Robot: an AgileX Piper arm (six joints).
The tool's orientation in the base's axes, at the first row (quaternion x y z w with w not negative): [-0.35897, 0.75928, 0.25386, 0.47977]
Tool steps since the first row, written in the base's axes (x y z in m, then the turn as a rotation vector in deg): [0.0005, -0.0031, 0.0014, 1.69, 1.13, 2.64]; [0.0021, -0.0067, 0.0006, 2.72, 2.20, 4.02]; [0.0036, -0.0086, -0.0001, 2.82, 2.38, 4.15]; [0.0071, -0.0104, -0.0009, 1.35, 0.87, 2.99]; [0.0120, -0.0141, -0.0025, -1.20, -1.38, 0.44]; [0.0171, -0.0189, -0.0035, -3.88, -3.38, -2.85]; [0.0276, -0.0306, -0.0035, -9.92, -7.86, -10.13]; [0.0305, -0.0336, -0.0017, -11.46, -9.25, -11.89]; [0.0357, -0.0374, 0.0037, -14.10, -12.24, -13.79]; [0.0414, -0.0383, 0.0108, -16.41, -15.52, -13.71]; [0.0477, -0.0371, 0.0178, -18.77, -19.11, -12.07]
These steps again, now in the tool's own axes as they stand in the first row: [-0.0005, -0.0022, -0.0026, -3.22, -0.53, 0.66]; [0.0009, -0.0057, -0.0040, -5.09, -0.63, 1.44]; [0.0017, -0.0081, -0.0043, -5.29, -0.59, 1.57]; [0.0020, -0.0120, -0.0033, -3.37, -0.41, 0.14]; [0.0031, -0.0182, -0.0027, 0.35, 0.12, -1.84]; [0.0041, -0.0252, -0.0030, 4.71, 0.87, -3.42]; [0.0046, -0.0407, -0.0058, 14.39, 2.59, -7.00]; [0.0031, -0.0447, -0.0072, 16.85, 2.88, -8.13]; [-0.0022, -0.0509, -0.0093, 20.23, 3.05, -10.97]; [-0.0100, -0.0557, -0.0098, 21.79, 2.86, -14.66]; [-0.0185, -0.0596, -0.0083, 22.05, 2.59, -19.25]
